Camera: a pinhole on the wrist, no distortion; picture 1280 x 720 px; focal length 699.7 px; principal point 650.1 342.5 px. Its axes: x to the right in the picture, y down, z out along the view. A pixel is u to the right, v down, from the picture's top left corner.
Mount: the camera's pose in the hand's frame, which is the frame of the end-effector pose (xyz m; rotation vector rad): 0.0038 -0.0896 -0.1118 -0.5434 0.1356 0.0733
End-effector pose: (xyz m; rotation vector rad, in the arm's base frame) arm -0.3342 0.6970 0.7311 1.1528 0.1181 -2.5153
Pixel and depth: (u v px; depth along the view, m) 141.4 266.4 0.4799
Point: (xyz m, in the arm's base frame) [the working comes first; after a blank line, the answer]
In the camera's frame: -0.3489 -0.0522 0.4799

-0.3940 0.6003 1.1971
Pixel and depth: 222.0 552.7 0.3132
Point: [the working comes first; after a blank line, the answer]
In the camera's frame: -0.1916 0.0941 0.3132

-0.2800 0.5780 0.9513
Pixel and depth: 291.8 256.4 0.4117
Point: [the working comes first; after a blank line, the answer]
In the camera's frame: -0.2108 -0.0507 0.4117

-0.4253 0.6074 1.0465
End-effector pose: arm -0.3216 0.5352 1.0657 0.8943 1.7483 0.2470
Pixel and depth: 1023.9 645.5 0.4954
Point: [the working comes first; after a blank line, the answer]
In the camera's frame: 0.2647 0.2145 0.4954

-0.0536 0.9426 0.9933
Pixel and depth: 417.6 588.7 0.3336
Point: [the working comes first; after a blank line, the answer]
In the camera's frame: -0.1109 0.1174 0.3336

-0.1193 0.5720 1.1802
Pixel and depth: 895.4 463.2 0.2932
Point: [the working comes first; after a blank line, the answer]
In the camera's frame: 0.1028 0.0506 0.2932

-0.2028 0.6749 0.9954
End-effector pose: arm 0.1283 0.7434 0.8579 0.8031 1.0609 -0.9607
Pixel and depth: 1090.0 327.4 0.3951
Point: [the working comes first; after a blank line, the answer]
In the camera's frame: 0.2484 -0.0085 0.3951

0.3551 0.5453 0.6450
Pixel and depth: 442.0 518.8 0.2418
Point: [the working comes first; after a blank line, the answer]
In the camera's frame: -0.0719 0.0609 0.2418

0.2231 0.7224 0.9316
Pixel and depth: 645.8 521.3 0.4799
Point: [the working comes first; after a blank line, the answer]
In the camera's frame: -0.0029 0.1226 0.4799

0.4584 0.6254 0.9105
